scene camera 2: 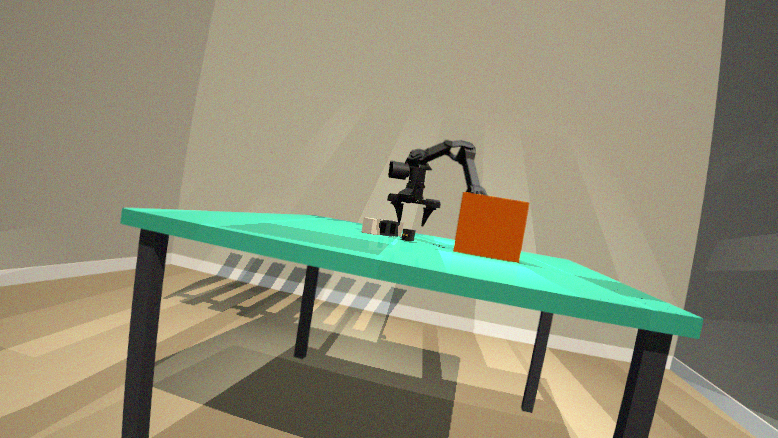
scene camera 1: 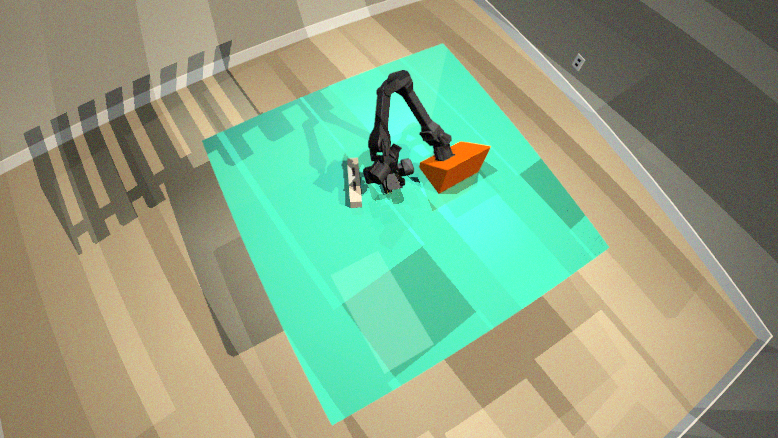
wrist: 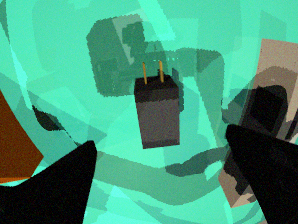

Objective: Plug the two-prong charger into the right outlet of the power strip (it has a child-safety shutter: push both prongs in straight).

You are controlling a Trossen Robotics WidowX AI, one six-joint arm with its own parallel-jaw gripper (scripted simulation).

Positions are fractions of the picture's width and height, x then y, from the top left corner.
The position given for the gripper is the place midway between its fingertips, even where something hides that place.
Note:
The gripper (wrist: 0.55, 0.63) is open, holding nothing. Also in view: a dark two-prong charger (wrist: 0.53, 0.44).

